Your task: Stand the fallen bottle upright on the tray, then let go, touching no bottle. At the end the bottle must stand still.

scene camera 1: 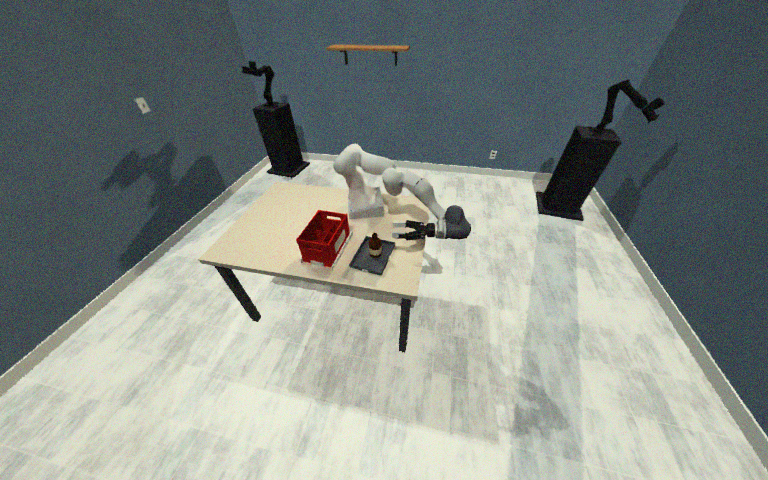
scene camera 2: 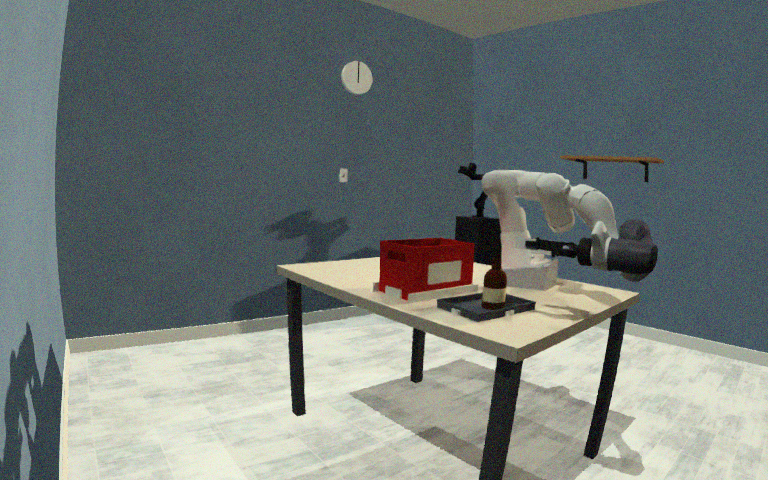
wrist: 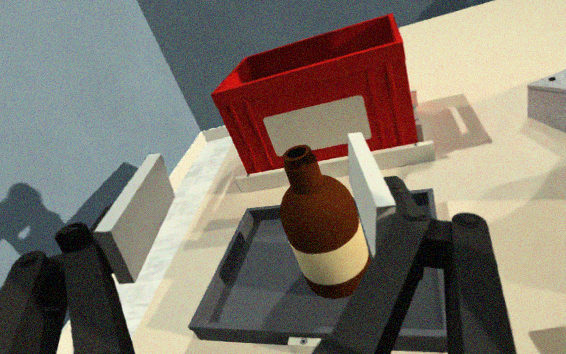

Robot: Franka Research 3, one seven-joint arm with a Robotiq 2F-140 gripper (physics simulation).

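Note:
The brown bottle (scene camera 1: 374,246) (scene camera 2: 494,287) (wrist: 322,220) with a cream label stands upright on the dark grey tray (scene camera 1: 367,264) (scene camera 2: 458,306) (wrist: 265,305). Its open mouth points up. My gripper (scene camera 1: 396,230) (scene camera 2: 527,244) (wrist: 256,166) is open and empty. It lies level, above the table's right side and higher than the tray, apart from the bottle in both scene views. In the wrist view the right finger overlaps the bottle's right edge and hides part of the tray.
A red crate (scene camera 1: 312,252) (scene camera 2: 396,271) (wrist: 320,85) with a pale label stands beside the tray on the wooden table (scene camera 1: 254,237) (scene camera 2: 339,283). The arm's base (scene camera 1: 365,209) is behind them. Black pedestals (scene camera 1: 277,138) (scene camera 1: 583,169) with small arms stand near the walls.

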